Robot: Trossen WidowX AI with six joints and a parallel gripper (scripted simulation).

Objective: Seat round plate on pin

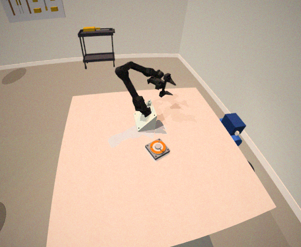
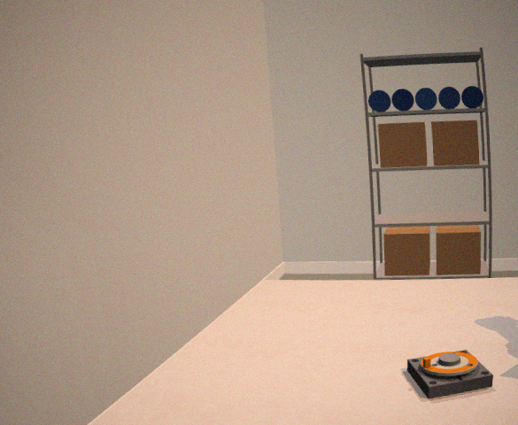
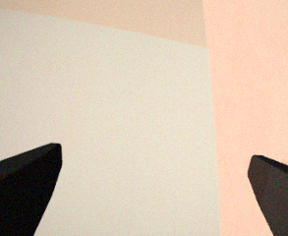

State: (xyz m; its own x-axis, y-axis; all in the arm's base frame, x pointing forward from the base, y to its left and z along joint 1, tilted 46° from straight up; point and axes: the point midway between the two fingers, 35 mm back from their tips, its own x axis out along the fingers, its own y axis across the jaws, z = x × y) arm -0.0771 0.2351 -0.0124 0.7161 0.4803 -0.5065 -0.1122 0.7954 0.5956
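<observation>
Now: the round plate 340 mm ahead of my gripper tip, 160 mm to the right of it and 230 mm below it. Round my gripper tip: square dark grey base (320 mm ahead, 170 mm to the right, 240 mm below).
</observation>
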